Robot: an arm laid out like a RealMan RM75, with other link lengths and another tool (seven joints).
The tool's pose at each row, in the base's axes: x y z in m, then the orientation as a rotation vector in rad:
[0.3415, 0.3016, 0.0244, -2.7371, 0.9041, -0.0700]
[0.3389, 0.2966, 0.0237, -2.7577, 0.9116, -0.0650]
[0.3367, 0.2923, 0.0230, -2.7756, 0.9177, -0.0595]
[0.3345, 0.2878, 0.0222, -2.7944, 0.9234, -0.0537]
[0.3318, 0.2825, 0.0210, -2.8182, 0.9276, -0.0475]
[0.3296, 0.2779, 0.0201, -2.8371, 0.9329, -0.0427]
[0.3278, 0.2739, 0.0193, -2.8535, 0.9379, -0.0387]
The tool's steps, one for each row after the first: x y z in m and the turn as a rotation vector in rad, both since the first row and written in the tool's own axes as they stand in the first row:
[0.0009, 0.0056, -0.0008, -0.0219, 0.0033, 0.0004]
[0.0017, 0.0103, -0.0014, -0.0410, 0.0054, 0.0006]
[0.0026, 0.0153, -0.0019, -0.0608, 0.0076, 0.0003]
[0.0036, 0.0213, -0.0023, -0.0849, 0.0105, -0.0020]
[0.0046, 0.0263, -0.0027, -0.1045, 0.0134, -0.0026]
[0.0055, 0.0307, -0.0031, -0.1216, 0.0160, -0.0029]

